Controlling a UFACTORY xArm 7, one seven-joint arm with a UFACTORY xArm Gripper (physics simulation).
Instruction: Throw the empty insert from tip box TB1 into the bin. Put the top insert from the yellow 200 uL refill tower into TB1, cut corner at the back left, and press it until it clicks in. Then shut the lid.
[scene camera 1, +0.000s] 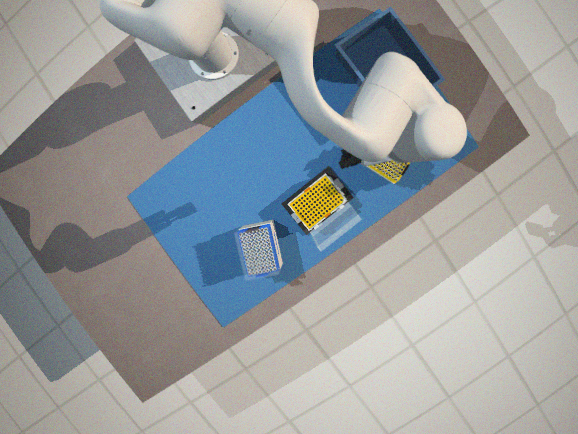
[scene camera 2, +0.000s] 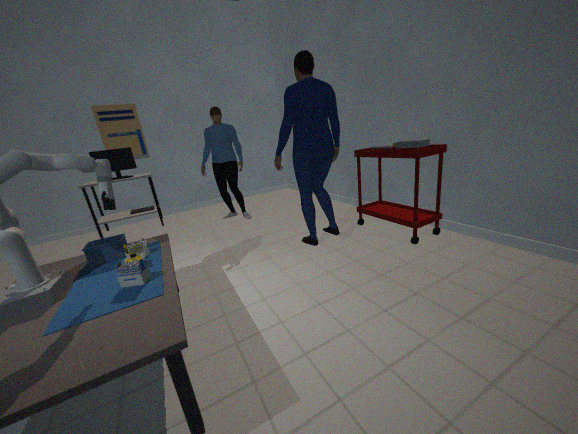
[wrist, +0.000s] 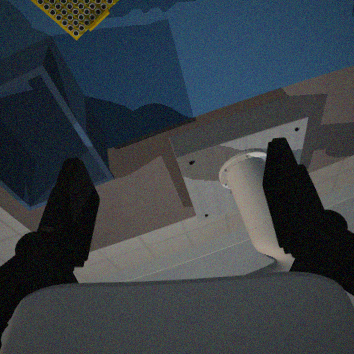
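Observation:
TB1 (scene camera 1: 319, 202) is the white box in the middle of the blue mat, on a black base, with its clear lid (scene camera 1: 336, 226) open toward the near table edge. A yellow insert with dark holes sits in it. The yellow refill tower (scene camera 1: 396, 171) (wrist: 77, 14) is partly hidden by the arm in scene camera 1 and cut off at the top of the wrist view. The blue bin (scene camera 1: 352, 59) (scene camera 2: 104, 251) (wrist: 75, 122) stands at the mat's back right; its inside is dark. My gripper (scene camera 2: 108, 201) (wrist: 175, 169) is open and empty, held high above the table; the arm hides most of it in scene camera 1.
A blue-rimmed tower with a grey grid top (scene camera 1: 258, 251) (scene camera 2: 134, 278) stands left of TB1. The arm's base plate (scene camera 1: 175, 89) (wrist: 205, 197) is behind the mat. Two people (scene camera 2: 312, 125) (scene camera 2: 223, 145) and a red cart (scene camera 2: 387, 212) stand beyond the table.

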